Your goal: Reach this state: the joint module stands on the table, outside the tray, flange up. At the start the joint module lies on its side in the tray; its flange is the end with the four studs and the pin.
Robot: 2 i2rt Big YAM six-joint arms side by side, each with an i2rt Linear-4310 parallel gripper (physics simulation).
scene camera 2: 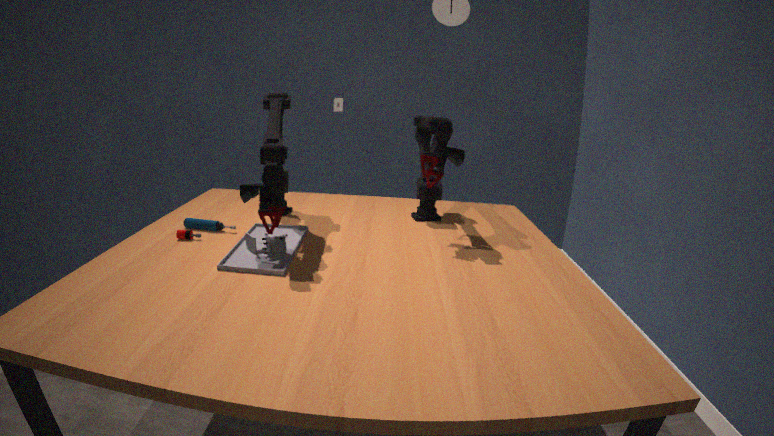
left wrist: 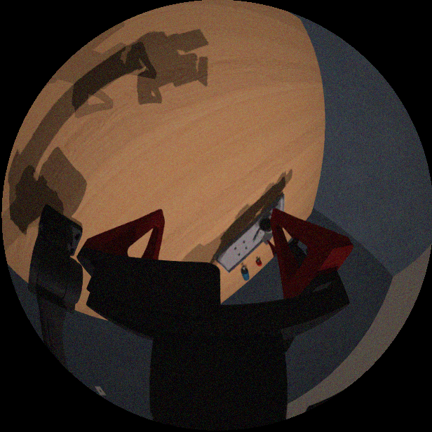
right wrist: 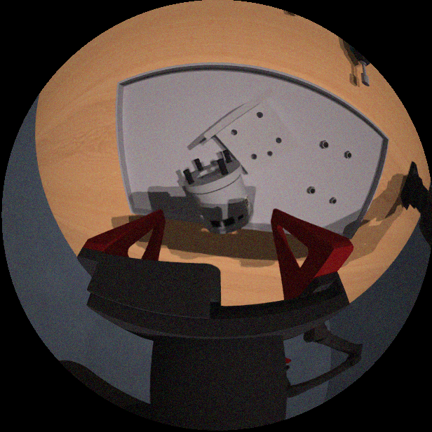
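Where they show: left gripper, fingertip midpoint: (scene camera 2: 426,182); right gripper, fingertip midpoint: (scene camera 2: 272,230); left arm's base, link origin: (scene camera 2: 426,218).
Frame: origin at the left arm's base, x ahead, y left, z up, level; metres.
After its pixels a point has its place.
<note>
The grey joint module (scene camera 2: 276,248) @[y -0.629, x 0.419, z 0.035 m] (right wrist: 218,192) lies on its side in the grey tray (scene camera 2: 251,271) @[y -0.702, x 0.533, z 0.006 m] (right wrist: 119,150) (left wrist: 223,265). Its flange end with dark studs faces left in the scene view and away from the right gripper's palm in the right wrist view. The pin cannot be told apart. My right gripper (scene camera 2: 270,231) @[y -0.641, x 0.387, z 0.085 m] (right wrist: 217,214) is open and empty, with its fingertips just above the module; in the right wrist view the module's rear end shows between and beyond them. My left gripper (scene camera 2: 430,185) @[y -0.095, x 0.258, z 0.218 m] (left wrist: 217,214) is open and empty, high above the table, far right of the tray.
An angled grey bracket (right wrist: 225,120) lies in the tray beside the studs. Several small round fittings (right wrist: 324,144) show on the tray floor. A blue-handled screwdriver (scene camera 2: 203,224) @[y -0.946, x 0.150, z 0.028 m] (left wrist: 245,273) and a short red one (scene camera 2: 184,235) @[y -0.998, x 0.254, z 0.020 m] (left wrist: 258,261) lie on the table (scene camera 2: 379,324) @[y -0.367, x 0.830, z 0.000 m], left of the tray.
</note>
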